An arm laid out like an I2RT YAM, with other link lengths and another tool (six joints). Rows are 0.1 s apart.
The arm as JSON. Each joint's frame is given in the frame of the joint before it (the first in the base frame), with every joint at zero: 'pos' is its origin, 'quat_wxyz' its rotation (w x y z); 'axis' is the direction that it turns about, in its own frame. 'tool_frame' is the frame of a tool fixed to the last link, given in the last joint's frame.
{
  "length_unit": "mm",
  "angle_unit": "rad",
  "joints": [
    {
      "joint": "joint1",
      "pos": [
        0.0,
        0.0,
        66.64
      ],
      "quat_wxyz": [
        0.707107,
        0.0,
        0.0,
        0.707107
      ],
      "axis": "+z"
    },
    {
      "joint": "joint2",
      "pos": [
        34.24,
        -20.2,
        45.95
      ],
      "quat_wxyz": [
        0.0,
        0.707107,
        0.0,
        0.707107
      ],
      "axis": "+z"
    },
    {
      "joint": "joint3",
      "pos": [
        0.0,
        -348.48,
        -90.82
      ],
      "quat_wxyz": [
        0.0,
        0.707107,
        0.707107,
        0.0
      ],
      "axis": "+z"
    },
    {
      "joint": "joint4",
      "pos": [
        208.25,
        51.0,
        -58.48
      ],
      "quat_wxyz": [
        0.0,
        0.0,
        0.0,
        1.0
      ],
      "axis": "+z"
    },
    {
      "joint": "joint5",
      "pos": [
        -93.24,
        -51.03,
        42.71
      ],
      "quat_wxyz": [
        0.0,
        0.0,
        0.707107,
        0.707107
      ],
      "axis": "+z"
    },
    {
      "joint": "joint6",
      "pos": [
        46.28,
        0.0,
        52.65
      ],
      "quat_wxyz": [
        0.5,
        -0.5,
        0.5,
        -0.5
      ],
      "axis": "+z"
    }
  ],
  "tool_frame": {
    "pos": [
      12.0,
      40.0,
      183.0
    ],
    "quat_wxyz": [
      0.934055,
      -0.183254,
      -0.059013,
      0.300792
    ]
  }
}
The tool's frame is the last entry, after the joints.
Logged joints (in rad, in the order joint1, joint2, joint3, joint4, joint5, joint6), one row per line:
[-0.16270 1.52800 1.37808 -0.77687 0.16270 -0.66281]
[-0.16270 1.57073 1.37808 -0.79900 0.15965 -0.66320]
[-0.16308 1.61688 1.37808 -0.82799 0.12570 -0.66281]
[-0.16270 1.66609 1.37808 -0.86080 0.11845 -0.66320]
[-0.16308 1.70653 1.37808 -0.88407 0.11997 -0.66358]
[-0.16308 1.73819 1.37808 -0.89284 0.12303 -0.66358]
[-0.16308 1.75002 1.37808 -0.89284 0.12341 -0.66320]
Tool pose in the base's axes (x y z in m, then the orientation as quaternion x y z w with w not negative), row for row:
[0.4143 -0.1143 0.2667 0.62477 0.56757 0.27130 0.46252]
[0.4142 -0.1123 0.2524 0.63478 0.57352 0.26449 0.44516]
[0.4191 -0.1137 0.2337 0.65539 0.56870 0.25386 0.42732]
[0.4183 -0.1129 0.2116 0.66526 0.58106 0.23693 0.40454]
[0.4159 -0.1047 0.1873 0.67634 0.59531 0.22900 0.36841]
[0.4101 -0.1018 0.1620 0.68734 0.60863 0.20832 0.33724]
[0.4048 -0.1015 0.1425 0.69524 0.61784 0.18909 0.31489]
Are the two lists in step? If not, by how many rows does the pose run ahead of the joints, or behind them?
The pose runs 2 rows behind the joints: the pose in row i belongs to the joints in row i - 2.
